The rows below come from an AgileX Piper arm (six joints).
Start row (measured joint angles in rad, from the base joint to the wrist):
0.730, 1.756, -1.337, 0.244, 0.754, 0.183
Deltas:
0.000, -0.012, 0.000, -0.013, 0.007, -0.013
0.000, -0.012, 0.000, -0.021, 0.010, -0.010
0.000, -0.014, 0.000, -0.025, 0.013, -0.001
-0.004, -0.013, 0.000, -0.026, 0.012, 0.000
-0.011, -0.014, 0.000, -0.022, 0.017, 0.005
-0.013, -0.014, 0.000, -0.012, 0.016, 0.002
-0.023, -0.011, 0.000, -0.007, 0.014, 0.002
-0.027, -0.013, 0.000, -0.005, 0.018, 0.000
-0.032, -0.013, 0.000, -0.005, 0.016, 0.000
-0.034, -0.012, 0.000, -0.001, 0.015, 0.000
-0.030, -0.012, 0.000, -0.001, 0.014, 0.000
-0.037, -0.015, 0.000, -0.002, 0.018, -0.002
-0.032, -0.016, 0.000, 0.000, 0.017, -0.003
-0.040, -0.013, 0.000, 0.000, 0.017, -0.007
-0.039, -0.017, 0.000, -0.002, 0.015, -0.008
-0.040, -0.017, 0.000, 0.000, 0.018, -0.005
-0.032, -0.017, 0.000, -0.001, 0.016, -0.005
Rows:
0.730, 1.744, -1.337, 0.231, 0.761, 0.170
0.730, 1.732, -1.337, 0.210, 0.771, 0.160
0.730, 1.718, -1.337, 0.185, 0.784, 0.159
0.726, 1.705, -1.337, 0.159, 0.796, 0.159
0.715, 1.691, -1.337, 0.137, 0.813, 0.164
0.702, 1.677, -1.337, 0.125, 0.829, 0.166
0.679, 1.666, -1.337, 0.118, 0.843, 0.168
0.652, 1.653, -1.337, 0.113, 0.861, 0.168
0.620, 1.640, -1.337, 0.108, 0.877, 0.168
0.586, 1.628, -1.337, 0.107, 0.892, 0.168
0.556, 1.616, -1.337, 0.106, 0.906, 0.168
0.519, 1.601, -1.337, 0.104, 0.924, 0.166
0.487, 1.585, -1.337, 0.104, 0.941, 0.163
0.447, 1.572, -1.337, 0.104, 0.958, 0.156
0.408, 1.555, -1.337, 0.102, 0.973, 0.148
0.368, 1.538, -1.337, 0.102, 0.991, 0.143
0.336, 1.521, -1.337, 0.101, 1.007, 0.138

